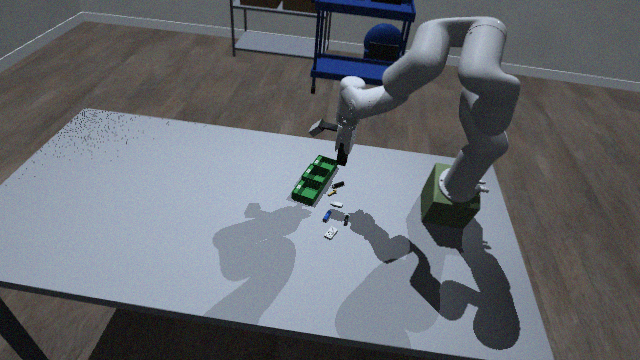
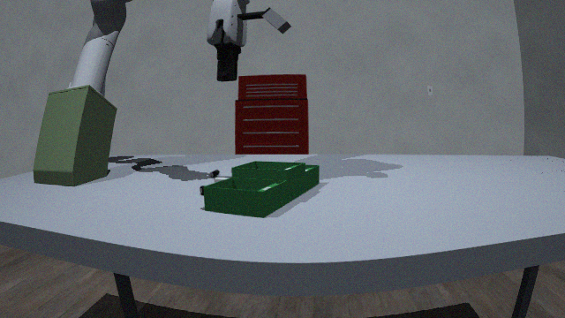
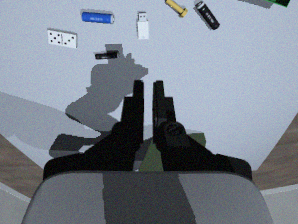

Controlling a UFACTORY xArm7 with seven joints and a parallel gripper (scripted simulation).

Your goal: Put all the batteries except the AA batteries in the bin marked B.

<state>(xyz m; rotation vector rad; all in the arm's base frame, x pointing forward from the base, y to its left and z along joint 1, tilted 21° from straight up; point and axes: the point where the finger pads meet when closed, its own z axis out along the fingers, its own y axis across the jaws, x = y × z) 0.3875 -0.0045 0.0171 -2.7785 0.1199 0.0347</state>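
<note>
The green bin tray is 100 mm ahead of my hand, 100 mm to the right of it and 180 mm below it. Also, from my hand: yellow piece (20 mm ahead, 50 mm to the right, 200 mm below); white USB stick (10 mm to the left, 200 mm below); blue battery (20 mm ahead, 80 mm to the left, 200 mm below).
</note>
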